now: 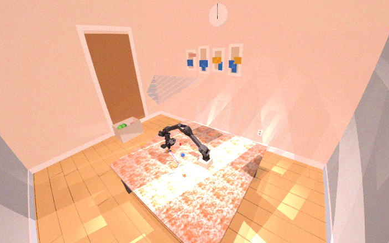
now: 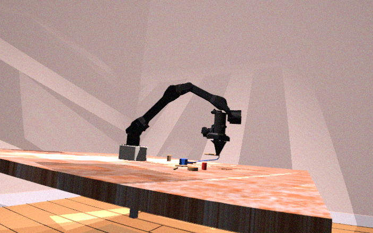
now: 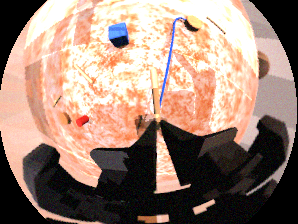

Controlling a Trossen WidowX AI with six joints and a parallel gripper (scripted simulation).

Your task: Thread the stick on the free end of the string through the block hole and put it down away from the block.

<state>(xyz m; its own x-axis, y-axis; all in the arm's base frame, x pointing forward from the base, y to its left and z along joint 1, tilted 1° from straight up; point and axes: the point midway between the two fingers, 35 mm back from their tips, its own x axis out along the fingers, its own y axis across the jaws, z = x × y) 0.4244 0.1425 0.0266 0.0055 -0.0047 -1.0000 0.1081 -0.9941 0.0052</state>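
The red cylinder lies 18 cm to the right of my gripper tip, 5 cm below it and 2 cm ahead of it. Round my gripper tip: flat round wooden button (27 cm to the right, 5 cm below, 2 cm ahead); round button (21 cm behind, 9 cm to the left, 5 cm below); thin wooden stick (1 cm behind).
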